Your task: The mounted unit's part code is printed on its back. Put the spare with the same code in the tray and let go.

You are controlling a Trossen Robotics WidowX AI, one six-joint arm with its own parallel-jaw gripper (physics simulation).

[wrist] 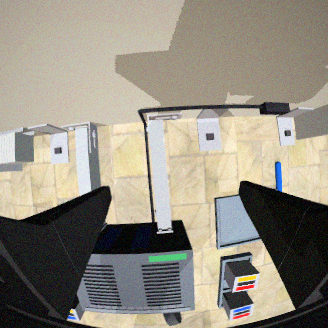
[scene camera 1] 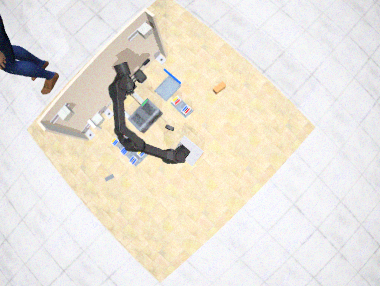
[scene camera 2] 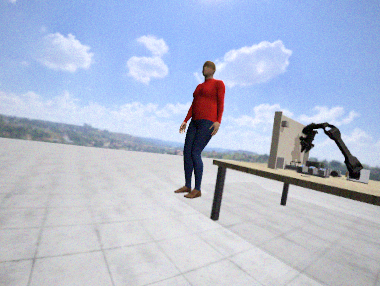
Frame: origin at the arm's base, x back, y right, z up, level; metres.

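Where they show: gripper, fingertip midpoint: (wrist: 175, 190) (scene camera 2: 303, 152); arm's base at its link origin: (scene camera 1: 183, 151) (scene camera 2: 354, 175).
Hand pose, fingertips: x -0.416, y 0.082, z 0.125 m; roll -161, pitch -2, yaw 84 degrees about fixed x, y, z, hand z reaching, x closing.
Things, the pixels of their top centre, and the offset from my fingertips. "*": a spot on its surface instead.
- mounted unit at a spot on its surface: (wrist: 137, 282) (scene camera 1: 143, 112) * dx +0.123, dy -0.058, dz -0.064 m
- tray at its top centre: (wrist: 249, 219) (scene camera 1: 167, 88) dx +0.107, dy +0.138, dz -0.154 m
- black bar at a spot on its surface: (wrist: 200, 108) * dx -0.083, dy +0.055, dz -0.093 m
- blue strip at its top centre: (wrist: 280, 196) (scene camera 1: 172, 75) dx +0.079, dy +0.211, dz -0.152 m
- orange block at its top centre: (scene camera 1: 219, 86) dx +0.341, dy +0.321, dz -0.114 m
- small grey block at its top centre: (scene camera 1: 109, 177) dx +0.178, dy -0.477, dz -0.161 m
The mounted unit (scene camera 1: 145, 116) (wrist: 137, 282) is a grey vented box with a green strip and a dark top, on a pale bracket arm. Its back and any code do not show. The tray (scene camera 1: 167, 88) (wrist: 235, 222) is flat, blue-grey and dark-rimmed, right of the unit. Two spares (scene camera 1: 181, 106) with coloured stripes sit near it; in the wrist view one spare (wrist: 243, 277) has yellow, black and red stripes, the other spare (wrist: 238, 306) blue and red. More spares (scene camera 1: 124, 151) lie left of the unit. My gripper (scene camera 1: 134, 81) (scene camera 2: 306, 146) (wrist: 175, 190) is open and empty, above the unit's wall side.
A beige wall panel (scene camera 1: 82, 82) (scene camera 2: 275, 142) with white fittings stands along the table's edge. A black bar (wrist: 200, 109) runs along it. A blue strip (scene camera 1: 172, 76) (wrist: 278, 176), an orange block (scene camera 1: 219, 87) and a small grey block (scene camera 1: 109, 177) lie on the table. A person (scene camera 2: 203, 105) stands beyond the table.
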